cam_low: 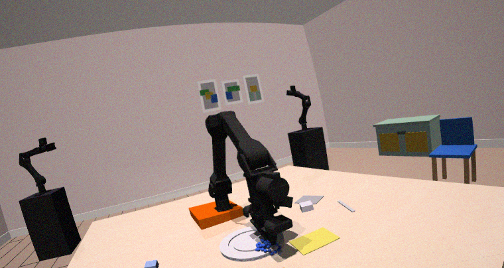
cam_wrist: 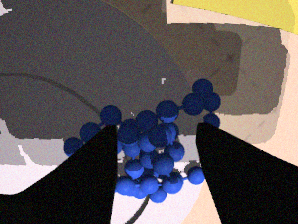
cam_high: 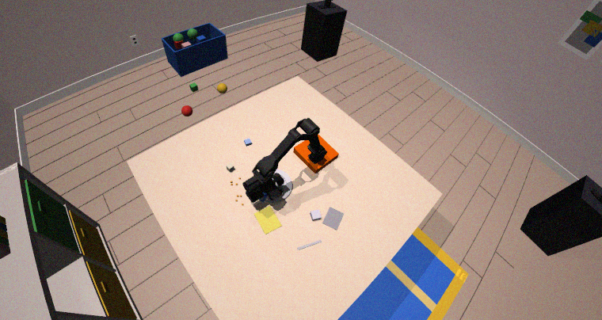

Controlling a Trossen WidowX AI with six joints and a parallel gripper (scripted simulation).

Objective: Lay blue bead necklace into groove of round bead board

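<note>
Now: the round bead board 7 cm behind my gripper tip, 3 cm to the right of it and 1 cm below it. The rest, counted from my gripper tip: yellow sheet 6 cm ahead, 11 cm to the left, 2 cm below; then small grey block 14 cm behind, 23 cm to the left, 1 cm below; then pale cube 6 cm ahead, 24 cm to the right.
</note>
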